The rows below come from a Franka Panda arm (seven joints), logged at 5 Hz.
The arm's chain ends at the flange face. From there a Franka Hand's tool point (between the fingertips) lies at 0.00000 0.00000 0.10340 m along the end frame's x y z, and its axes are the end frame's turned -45 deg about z.
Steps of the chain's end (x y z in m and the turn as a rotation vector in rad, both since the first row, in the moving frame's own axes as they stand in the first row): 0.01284 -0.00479 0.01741 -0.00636 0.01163 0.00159; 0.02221 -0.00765 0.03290 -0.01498 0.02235 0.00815; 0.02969 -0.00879 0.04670 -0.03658 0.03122 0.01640; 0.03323 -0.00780 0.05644 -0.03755 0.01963 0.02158; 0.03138 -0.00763 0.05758 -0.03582 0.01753 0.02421; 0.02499 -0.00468 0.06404 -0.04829 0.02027 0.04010
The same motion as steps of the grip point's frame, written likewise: 0.01285 0.00701 0.01740 -0.01272 0.00373 0.00159; 0.02164 0.01303 0.03286 -0.02640 0.00521 0.00815; 0.02678 0.01973 0.04658 -0.04794 -0.00379 0.01640; 0.02766 0.02215 0.05635 -0.04043 -0.01267 0.02158; 0.02620 0.02068 0.05750 -0.03772 -0.01293 0.02421; 0.01883 0.01933 0.06390 -0.04848 -0.01981 0.04010
